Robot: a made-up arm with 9 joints.
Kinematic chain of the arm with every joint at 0, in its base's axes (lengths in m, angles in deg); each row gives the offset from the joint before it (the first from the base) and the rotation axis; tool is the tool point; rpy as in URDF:
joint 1: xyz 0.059 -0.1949 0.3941 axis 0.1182 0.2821 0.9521
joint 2: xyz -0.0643 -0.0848 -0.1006 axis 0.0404 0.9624 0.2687
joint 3: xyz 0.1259 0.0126 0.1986 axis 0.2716 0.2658 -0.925
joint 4: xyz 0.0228 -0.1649 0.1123 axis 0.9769 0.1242 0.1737
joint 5: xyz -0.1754 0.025 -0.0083 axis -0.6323 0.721 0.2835
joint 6: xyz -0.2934 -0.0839 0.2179 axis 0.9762 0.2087 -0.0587
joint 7: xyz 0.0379 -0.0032 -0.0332 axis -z
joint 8: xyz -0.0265 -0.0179 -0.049 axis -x
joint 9: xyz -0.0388 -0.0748 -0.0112 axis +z
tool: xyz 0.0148 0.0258 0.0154 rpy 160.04 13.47 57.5
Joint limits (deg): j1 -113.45..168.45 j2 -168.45..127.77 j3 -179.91..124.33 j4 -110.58..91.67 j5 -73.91..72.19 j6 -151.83..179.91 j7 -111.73..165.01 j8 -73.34..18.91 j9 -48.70..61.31
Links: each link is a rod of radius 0.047 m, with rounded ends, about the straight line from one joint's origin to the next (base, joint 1, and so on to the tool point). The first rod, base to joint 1, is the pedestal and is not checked.
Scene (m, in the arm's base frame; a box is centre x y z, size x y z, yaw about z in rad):
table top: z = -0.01
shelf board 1: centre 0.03 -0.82 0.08 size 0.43 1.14 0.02 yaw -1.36
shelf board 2: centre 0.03 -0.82 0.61 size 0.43 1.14 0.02 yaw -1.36
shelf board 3: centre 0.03 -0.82 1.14 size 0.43 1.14 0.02 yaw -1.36
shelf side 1: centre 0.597 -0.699 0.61 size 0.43 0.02 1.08 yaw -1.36
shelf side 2: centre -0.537 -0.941 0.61 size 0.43 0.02 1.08 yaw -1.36
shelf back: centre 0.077 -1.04 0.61 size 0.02 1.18 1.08 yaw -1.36
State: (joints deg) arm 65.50 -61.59 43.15 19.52 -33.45 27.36 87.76 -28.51 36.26
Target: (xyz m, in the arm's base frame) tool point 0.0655 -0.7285 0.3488
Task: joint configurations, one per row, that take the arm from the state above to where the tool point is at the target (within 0.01 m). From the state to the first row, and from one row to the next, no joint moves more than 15 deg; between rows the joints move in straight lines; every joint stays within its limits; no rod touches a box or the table.
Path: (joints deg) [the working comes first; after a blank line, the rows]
Joints at the target: 102.25 -46.98 12.52 8.86 -47.21 11.32 90.66 -34.39 33.84
Straight joint move there: clear.

1: 77.75 -56.72 32.94 15.97 -38.04 22.01 88.73 -30.47 35.45
2: 90.00 -51.85 22.73 12.41 -42.62 16.67 89.70 -32.43 34.65
3: 102.25 -46.98 12.52 8.86 -47.21 11.32 90.66 -34.39 33.84

